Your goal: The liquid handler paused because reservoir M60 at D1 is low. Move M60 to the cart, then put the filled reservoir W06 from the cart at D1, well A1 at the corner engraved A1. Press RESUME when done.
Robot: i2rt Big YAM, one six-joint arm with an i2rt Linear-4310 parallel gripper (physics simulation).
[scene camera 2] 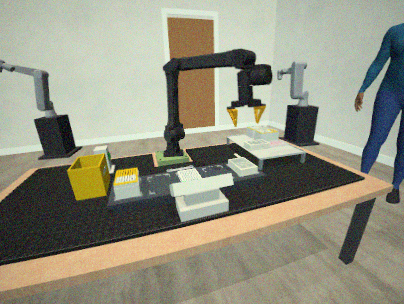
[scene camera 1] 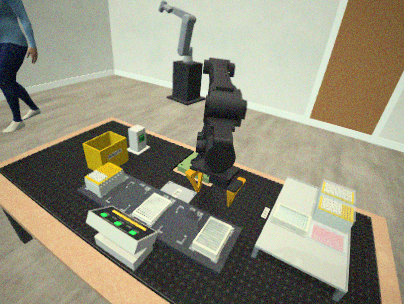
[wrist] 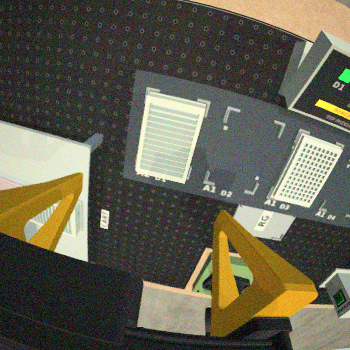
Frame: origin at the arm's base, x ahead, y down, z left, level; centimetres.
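Where they show: gripper, fingertip midpoint: (scene camera 2: 246,125) (scene camera 1: 213,198) (wrist: 151,199); arm's base, link origin: (scene camera 2: 173,154).
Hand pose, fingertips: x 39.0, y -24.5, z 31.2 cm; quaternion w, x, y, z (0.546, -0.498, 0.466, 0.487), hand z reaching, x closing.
Each offset is from my fingertips to the top centre of the thing. "*": to the spot under its first point. Level surfaces: height alone.
A cream reservoir with slatted troughs @[dx -3.4, dy +18.1, dz +0.1 cm] (scene camera 1: 213,237) (scene camera 2: 243,166) (wrist: 171,137) sits at D1, at the end of the dark deck @[dy +21.3 cm] (scene camera 1: 182,225) (wrist: 240,150); the A1 D1 engraving is beside its lower edge in the wrist view. Another reservoir with bluish troughs @[dx -28.0, dy +17.0, dz +17.7 cm] (scene camera 1: 291,218) (scene camera 2: 256,143) (wrist: 76,218) stands on the white cart @[dx -34.1, dy +19.5, dz +23.7 cm] (scene camera 1: 285,250) (scene camera 2: 280,152) (wrist: 45,145), partly hidden by a finger in the wrist view. Their labels are not legible. My gripper (scene camera 1: 215,197) (scene camera 2: 247,124) (wrist: 151,199) is open and empty, high above the area between deck and cart. The console @[* dx +17.1, dy +13.2, dz -19.6 cm] (scene camera 1: 120,227) (scene camera 2: 202,206) shows green squares and a yellow bar.
A pink plate @[dx -29.6, dy +18.7, dz +31.1 cm] (scene camera 1: 328,237) and yellow-white tip racks @[dx -40.3, dy +13.0, dz +29.8 cm] (scene camera 1: 336,209) share the cart. A white plate @[dx +0.9, dy +19.9, dz -24.3 cm] (scene camera 1: 152,207) (wrist: 309,170) sits at D3, a tip rack @[dx +5.2, dy +14.8, dz -48.7 cm] (scene camera 1: 104,178) (scene camera 2: 126,182) at the deck's far end. A yellow bin @[dx -6.6, dy +12.6, dz -67.2 cm] (scene camera 1: 102,155) (scene camera 2: 89,177) and a small white device @[dx -26.2, dy +13.1, dz -68.5 cm] (scene camera 1: 137,139) stand behind.
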